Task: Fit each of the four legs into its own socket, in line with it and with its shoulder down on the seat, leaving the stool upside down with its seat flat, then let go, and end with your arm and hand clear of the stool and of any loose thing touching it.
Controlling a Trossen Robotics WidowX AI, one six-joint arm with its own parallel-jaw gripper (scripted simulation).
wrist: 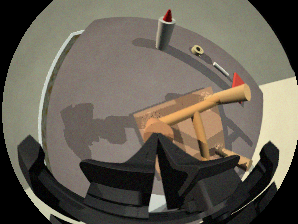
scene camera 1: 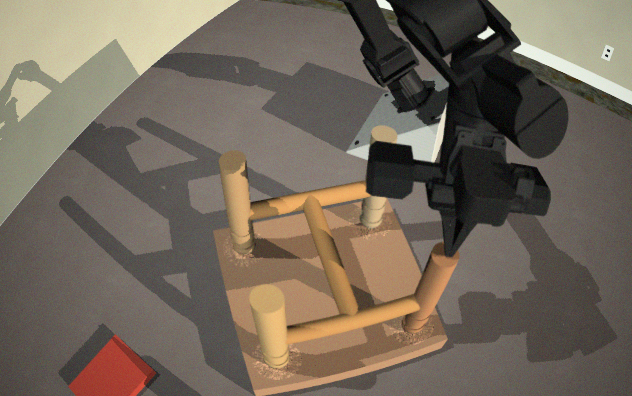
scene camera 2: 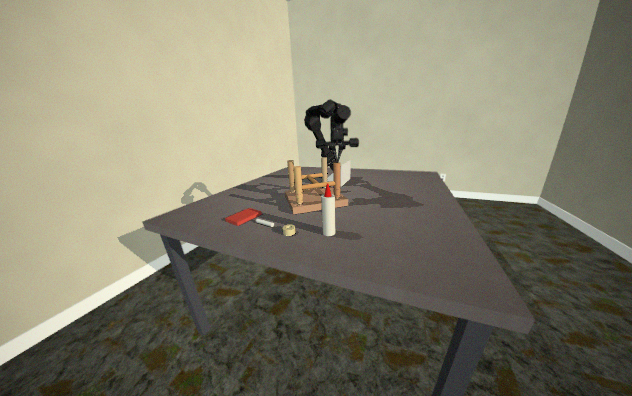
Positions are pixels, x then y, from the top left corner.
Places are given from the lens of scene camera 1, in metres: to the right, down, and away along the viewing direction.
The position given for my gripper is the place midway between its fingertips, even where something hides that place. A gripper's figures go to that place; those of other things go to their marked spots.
my gripper (scene camera 1: 448,254): 0.13, 0.06, 0.46
stool leg (scene camera 1: 438,270): 0.12, 0.07, 0.46
